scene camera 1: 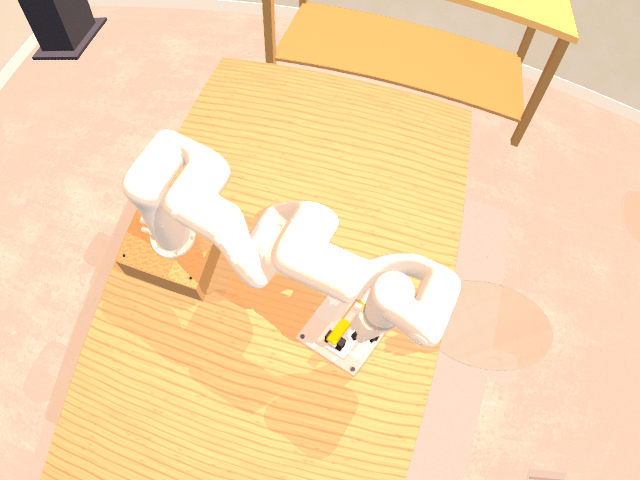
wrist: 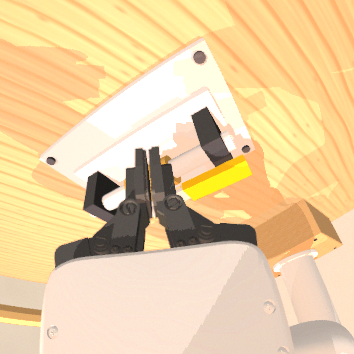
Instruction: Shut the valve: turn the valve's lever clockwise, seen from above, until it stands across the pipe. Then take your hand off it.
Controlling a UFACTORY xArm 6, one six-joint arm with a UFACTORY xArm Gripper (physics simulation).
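The valve's yellow lever [scene camera 1: 339,332] [wrist: 217,178] lies roughly along the white pipe [wrist: 192,161], slightly to one side of it in the wrist view. The pipe runs between two black supports on a white base plate [scene camera 1: 315,323] [wrist: 150,95]. My gripper [scene camera 1: 362,337] [wrist: 148,161] is shut and empty. In the wrist view its fingers are in front of the orange valve body [wrist: 177,180] and hide most of it, left of the lever's yellow grip. Whether they touch the lever's arm cannot be told. In the scene view my arm's wrist hides part of the valve.
The base plate is on a wooden table [scene camera 1: 361,155] [wrist: 40,75], near its right edge in the scene view. The arm's wooden mounting block [scene camera 1: 160,276] [wrist: 287,232] is at the left in that view. A shelf table [scene camera 1: 403,51] stands behind, beyond the table.
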